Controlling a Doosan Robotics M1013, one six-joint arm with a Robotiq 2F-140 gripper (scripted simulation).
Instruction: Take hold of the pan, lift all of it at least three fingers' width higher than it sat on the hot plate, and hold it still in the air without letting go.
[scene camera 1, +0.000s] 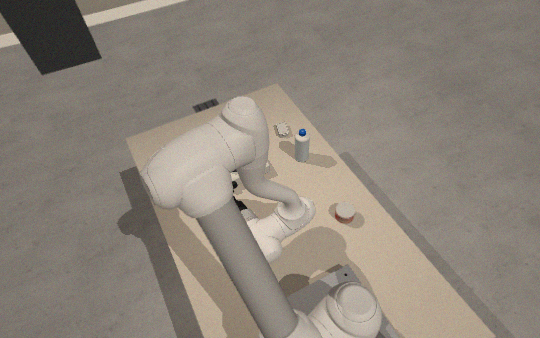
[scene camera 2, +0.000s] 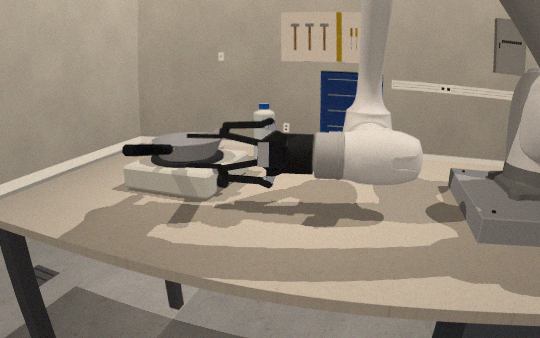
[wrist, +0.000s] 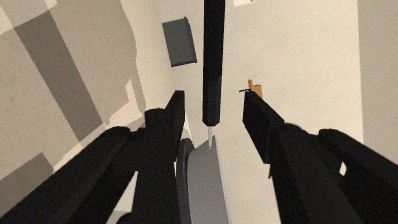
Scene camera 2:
my gripper: 188, 150
grey pan: 186, 149
white hot plate: 151, 173
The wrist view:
my gripper: 214, 106
